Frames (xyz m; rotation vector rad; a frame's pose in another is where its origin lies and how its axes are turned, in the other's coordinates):
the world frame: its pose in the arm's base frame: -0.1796 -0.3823 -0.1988 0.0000 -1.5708 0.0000
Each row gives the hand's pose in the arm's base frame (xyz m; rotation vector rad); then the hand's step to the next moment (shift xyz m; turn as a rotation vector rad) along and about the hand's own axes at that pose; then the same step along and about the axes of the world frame.
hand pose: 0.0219 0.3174 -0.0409 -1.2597 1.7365 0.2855
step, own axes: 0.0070 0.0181 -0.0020 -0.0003 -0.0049 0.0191
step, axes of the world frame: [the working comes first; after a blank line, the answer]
step, axes of the arm's base frame: -0.0165 0.0024 -0.0102 0.0145 0.0104 -0.0084

-0.0102 0.0024 0.0165 -0.0084 0.0104 -0.0145
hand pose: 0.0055 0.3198 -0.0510 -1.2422 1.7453 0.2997
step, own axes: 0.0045 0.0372 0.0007 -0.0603 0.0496 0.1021
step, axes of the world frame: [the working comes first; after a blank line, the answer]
step, axes of the arm's base frame: -0.0310 0.0147 -0.0152 0.0168 0.1257 -0.0211

-0.0152 0.0147 0.0310 -0.0211 0.1257 -0.0168
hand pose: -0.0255 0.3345 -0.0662 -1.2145 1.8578 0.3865
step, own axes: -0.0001 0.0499 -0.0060 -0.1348 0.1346 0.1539
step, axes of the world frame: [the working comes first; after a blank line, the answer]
step, axes of the arm's base frame: -0.0457 0.0200 -0.0058 -0.0191 0.2440 -0.0083

-0.0058 0.0200 0.0457 -0.0083 0.2440 0.0191
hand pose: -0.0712 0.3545 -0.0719 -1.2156 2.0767 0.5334
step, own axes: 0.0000 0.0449 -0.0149 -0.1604 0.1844 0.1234
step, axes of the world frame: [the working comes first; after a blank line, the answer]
step, axes of the arm's base frame: -0.0443 0.0123 0.0111 -0.0641 0.2642 0.0321

0.0111 0.0123 0.0443 0.0321 0.2642 0.0641
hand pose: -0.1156 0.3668 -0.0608 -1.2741 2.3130 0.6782
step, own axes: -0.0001 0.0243 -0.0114 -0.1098 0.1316 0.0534
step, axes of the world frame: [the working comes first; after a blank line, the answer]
step, axes of the arm's base frame: -0.0222 0.0046 0.0144 -0.0522 0.1650 0.0479

0.0144 0.0046 0.0222 0.0479 0.1650 0.0522
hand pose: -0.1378 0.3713 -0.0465 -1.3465 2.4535 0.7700
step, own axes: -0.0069 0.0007 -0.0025 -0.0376 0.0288 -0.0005
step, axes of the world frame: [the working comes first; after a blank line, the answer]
step, axes of the arm's base frame: 0.0033 0.0038 0.0054 -0.0035 0.0390 0.0266

0.0054 0.0038 -0.0033 0.0266 0.0390 0.0035
